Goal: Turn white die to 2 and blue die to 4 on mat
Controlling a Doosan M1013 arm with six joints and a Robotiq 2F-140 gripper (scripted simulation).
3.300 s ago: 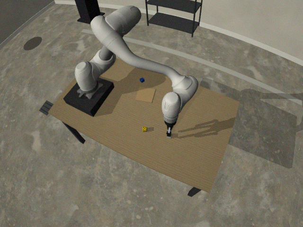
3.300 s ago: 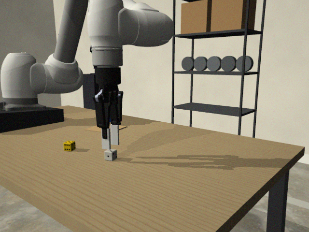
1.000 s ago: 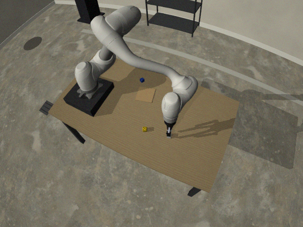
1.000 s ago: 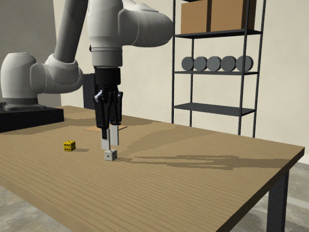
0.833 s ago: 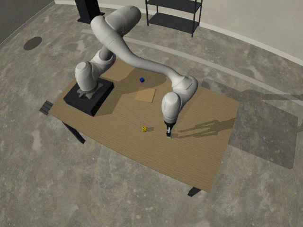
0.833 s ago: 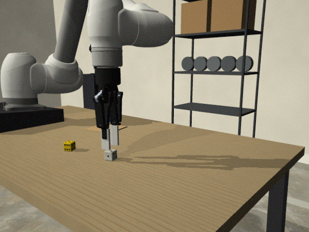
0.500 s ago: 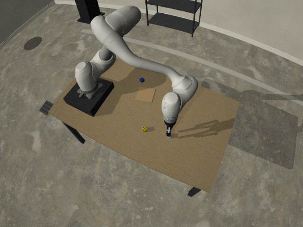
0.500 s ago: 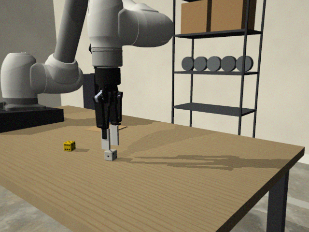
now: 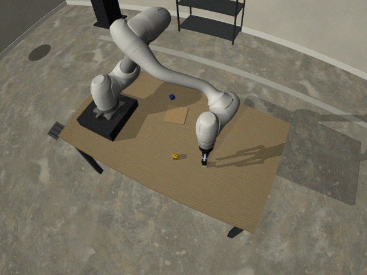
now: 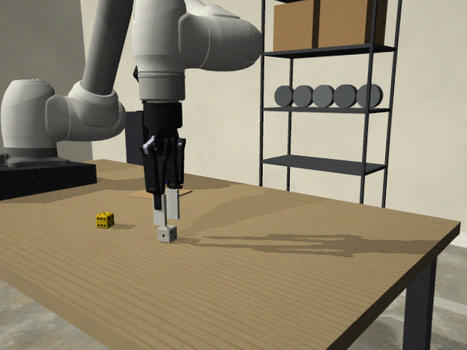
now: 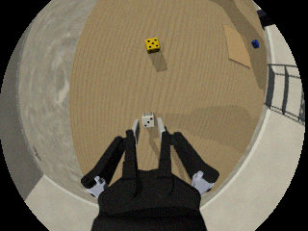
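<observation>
The white die is 6 cm below my hand. Round my hand: blue die: 45 cm behind, 34 cm to the left, 6 cm below; mat: 35 cm behind, 23 cm to the left, 7 cm below; yellow die: 18 cm behind, 4 cm to the right, 6 cm below.
</observation>
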